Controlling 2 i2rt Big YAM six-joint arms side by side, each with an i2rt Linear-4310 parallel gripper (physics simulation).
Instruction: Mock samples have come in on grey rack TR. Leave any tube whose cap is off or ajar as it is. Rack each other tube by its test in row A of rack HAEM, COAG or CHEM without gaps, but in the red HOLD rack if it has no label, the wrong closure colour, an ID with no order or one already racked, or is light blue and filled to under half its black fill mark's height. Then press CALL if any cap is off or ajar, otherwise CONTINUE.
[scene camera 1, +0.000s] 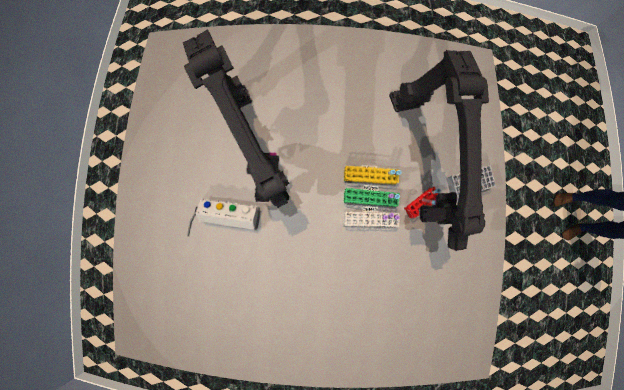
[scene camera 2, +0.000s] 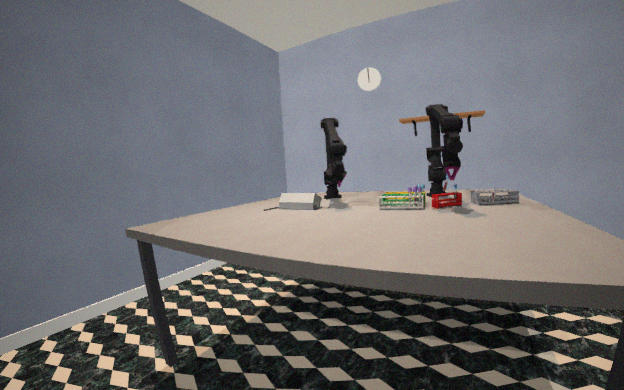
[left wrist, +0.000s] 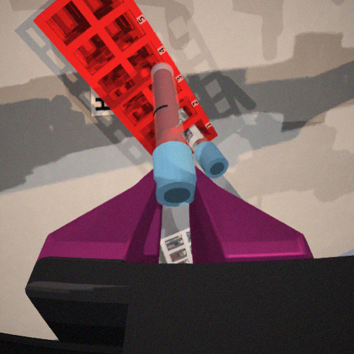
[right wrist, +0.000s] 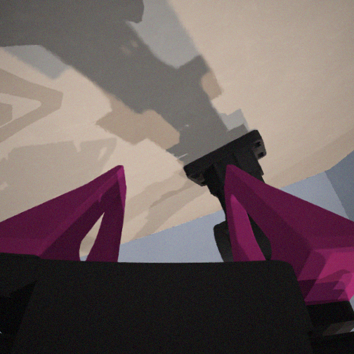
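Pixels of known places: left gripper, fingertip midpoint: (scene camera 1: 436, 200) (scene camera 2: 451, 179); right gripper, fingertip midpoint: (scene camera 2: 335, 185); left arm's base at its link origin: (scene camera 1: 404, 100); right arm's base at its link origin: (scene camera 2: 332, 197).
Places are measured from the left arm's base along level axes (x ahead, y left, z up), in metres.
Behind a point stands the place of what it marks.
My left gripper (left wrist: 175, 177) (scene camera 2: 452, 178) @(x 0.425, y -0.053, z 0.120 m) is shut on a light-blue-capped tube (left wrist: 165, 102) with reddish contents and a black mark. It holds the tube above the red HOLD rack (left wrist: 111, 47) (scene camera 1: 414, 207) @(x 0.428, y -0.108, z 0.014 m) (scene camera 2: 446, 201) @(x 0.452, y -0.093, z 0.027 m). A second light-blue-capped tube (left wrist: 212, 160) (scene camera 2: 455, 187) @(x 0.399, y -0.027, z 0.082 m) stands at that rack's number 1 end. The grey rack (scene camera 2: 495, 201) @(x 0.443, y 0.147, z 0.014 m) is partly hidden by the left arm in scene camera 1. My right gripper (right wrist: 174, 176) (scene camera 2: 340, 183) @(x 0.105, y -0.617, z 0.102 m) is open and empty, away from the racks. The white button box (scene camera 1: 227, 220) @(x 0.296, y -0.788, z 0.074 m) (scene camera 2: 299, 201) @(x 0.317, y -0.783, z 0.043 m) has blue, yellow, green and white buttons.
In scene camera 1, the yellow rack (scene camera 1: 367, 175) @(x 0.266, y -0.258, z 0.030 m) holds light-blue caps, the green rack (scene camera 1: 367, 198) @(x 0.346, y -0.278, z 0.013 m) a purple and a light-blue cap, and the white rack (scene camera 1: 367, 220) @(x 0.424, y -0.300, z 0.014 m) purple caps at its right end. Their labels are too small to read. A cable (scene camera 1: 191, 222) @(x 0.261, y -0.958, z 0.002 m) leaves the button box.
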